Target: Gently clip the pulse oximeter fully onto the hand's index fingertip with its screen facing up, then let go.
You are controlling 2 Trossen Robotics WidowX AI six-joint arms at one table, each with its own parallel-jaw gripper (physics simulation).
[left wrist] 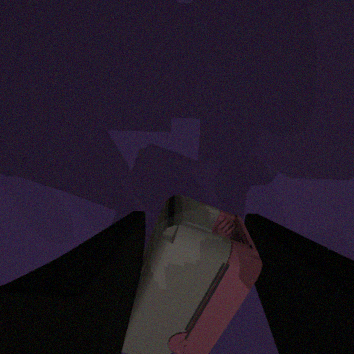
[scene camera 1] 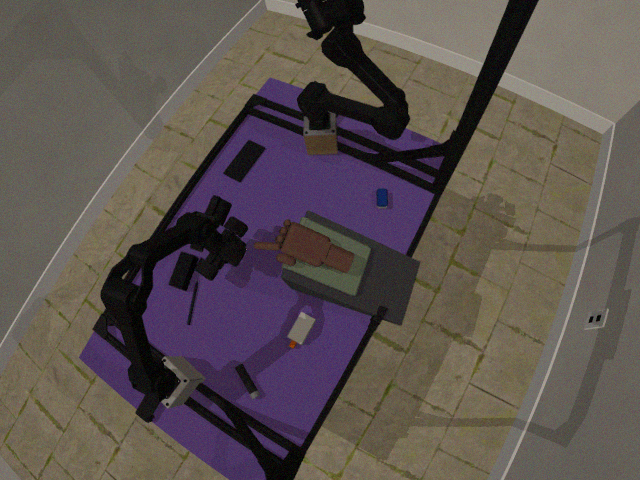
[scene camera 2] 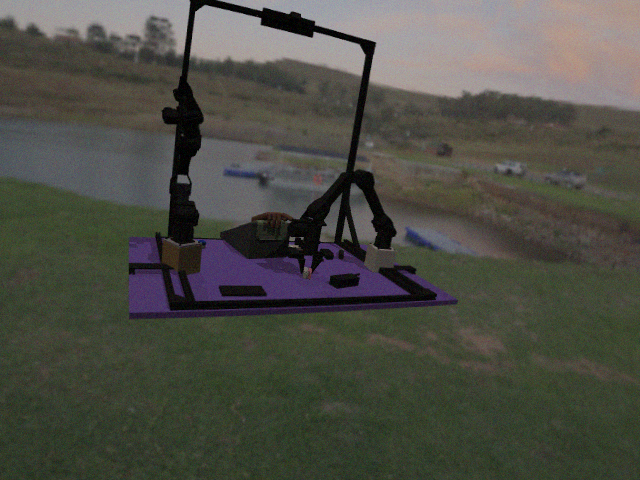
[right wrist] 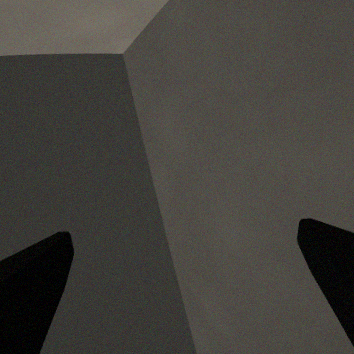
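Seen in the pictures: left gripper, fingertip midpoint: (left wrist: pixel 194 223) (scene camera 2: pixel 306 273); right gripper, fingertip midpoint: (scene camera 2: pixel 185 83) (right wrist: pixel 186 236); left arm's base at its link origin: (scene camera 1: pixel 166 382) (scene camera 2: pixel 382 246); right arm's base at its link origin: (scene camera 1: pixel 319 121) (scene camera 2: pixel 182 240).
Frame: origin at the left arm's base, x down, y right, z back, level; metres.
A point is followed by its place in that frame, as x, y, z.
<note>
The pulse oximeter (scene camera 2: pixel 307 272) @(0.078, -0.163, -0.388) (left wrist: pixel 185 280) @(0.074, -0.126, -0.382), pale grey with a pink-red side, stands on edge at the purple table, slanted in the left wrist view. My left gripper (scene camera 2: pixel 308 269) @(0.099, -0.120, -0.378) (left wrist: pixel 194 223) @(0.099, -0.120, -0.378) points down around it, with both dark fingers against its sides. In scene camera 1 the arm hides it. The brown hand (scene camera 1: pixel 307 242) @(-0.084, 0.099, -0.514) (scene camera 2: pixel 273 216) @(-0.089, 0.026, -0.508) lies on a green pad (scene camera 1: pixel 363 263) @(0.005, 0.227, -0.570) on a dark grey wedge (scene camera 1: pixel 397 279) @(0.061, 0.323, -0.599). Its index finger (scene camera 1: pixel 265 246) sticks out towards the left gripper, its tip bare. My right gripper (right wrist: pixel 186 236) @(-0.542, -0.201, -0.902) is open and empty, raised well away from the table.
A black box (scene camera 1: pixel 183 270) @(0.072, -0.205, -0.252) (scene camera 2: pixel 344 280) @(0.075, -0.243, -0.263) and a thin black stick (scene camera 1: pixel 192 304) @(0.097, -0.122, -0.190) lie near the left arm. A black slab (scene camera 1: pixel 244 160) @(0.097, -0.310, -0.655) (scene camera 2: pixel 242 290) @(0.097, -0.319, -0.658), a blue item (scene camera 1: pixel 382 197) @(0.073, 0.150, -0.787), a white box (scene camera 1: pixel 301 328) @(0.077, 0.187, -0.338) with an orange part and a dark cylinder (scene camera 1: pixel 246 379) @(0.080, 0.151, -0.133) lie elsewhere. Black frame bars edge the table.
</note>
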